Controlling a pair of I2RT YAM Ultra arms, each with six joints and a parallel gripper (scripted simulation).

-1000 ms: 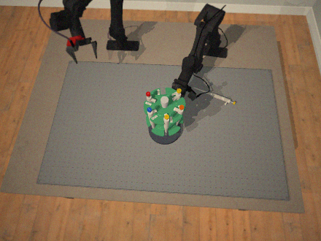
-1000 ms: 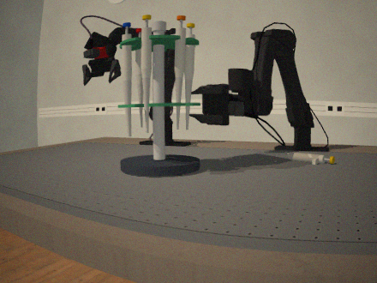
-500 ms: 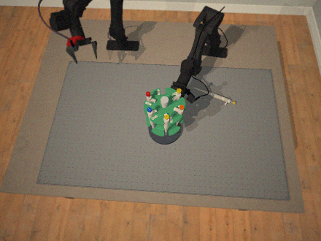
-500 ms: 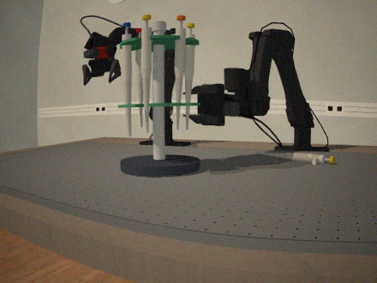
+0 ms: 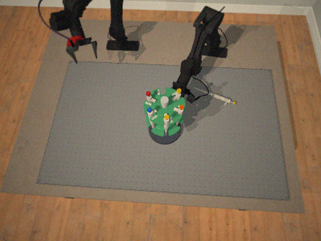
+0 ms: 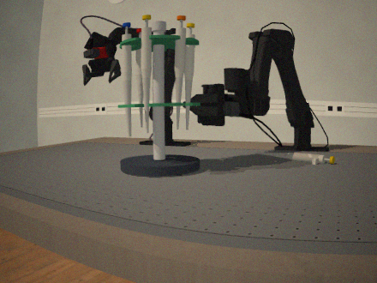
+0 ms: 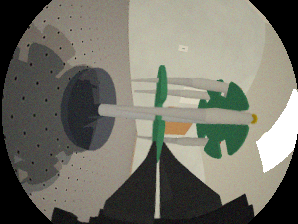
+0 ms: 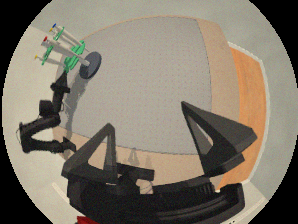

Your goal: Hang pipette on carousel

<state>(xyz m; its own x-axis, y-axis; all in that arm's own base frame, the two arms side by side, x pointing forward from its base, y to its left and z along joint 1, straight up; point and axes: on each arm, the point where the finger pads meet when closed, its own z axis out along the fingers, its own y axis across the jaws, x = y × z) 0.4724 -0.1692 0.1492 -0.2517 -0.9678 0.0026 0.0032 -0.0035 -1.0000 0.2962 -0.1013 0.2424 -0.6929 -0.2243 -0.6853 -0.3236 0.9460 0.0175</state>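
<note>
Now: the pipette 12 cm behind my left hand, 23 cm to the left of it and 13 cm below it.
</note>
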